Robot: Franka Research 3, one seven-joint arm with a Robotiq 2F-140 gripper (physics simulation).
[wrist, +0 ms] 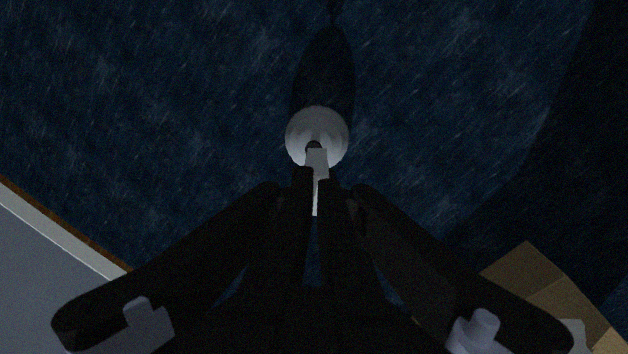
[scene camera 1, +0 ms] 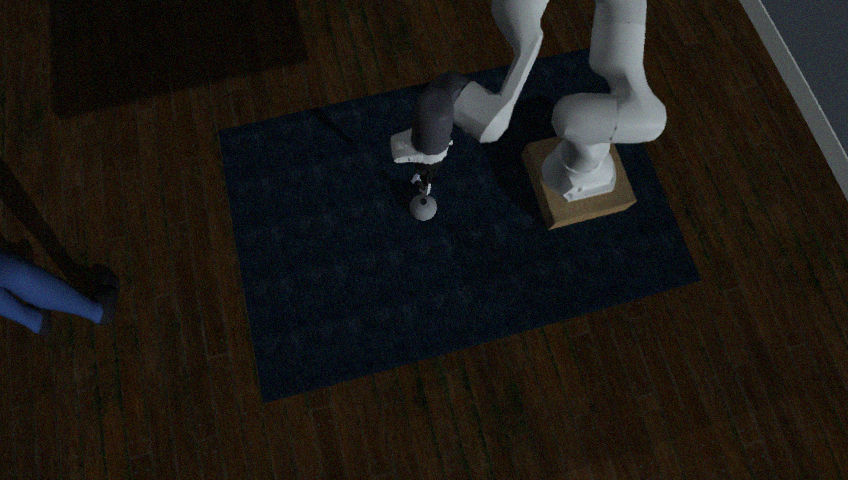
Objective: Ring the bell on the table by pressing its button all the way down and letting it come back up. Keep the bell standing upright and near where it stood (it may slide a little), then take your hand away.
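The bell is a pale grey dome standing upright on the dark blue surface. Its small dark button shows on top; in the wrist view its lower part is hidden by the fingertips. My gripper is shut and empty. Its pale fingertips point down right beside the button, overlapping the near side of the dome in the wrist view. Whether the tips touch the bell, or stand a little above it, I cannot tell.
The dark blue mat lies under the bell on a wooden floor. The arm's base stands on a wooden block at the right in the scene view. A person's blue-clad legs show at the far left.
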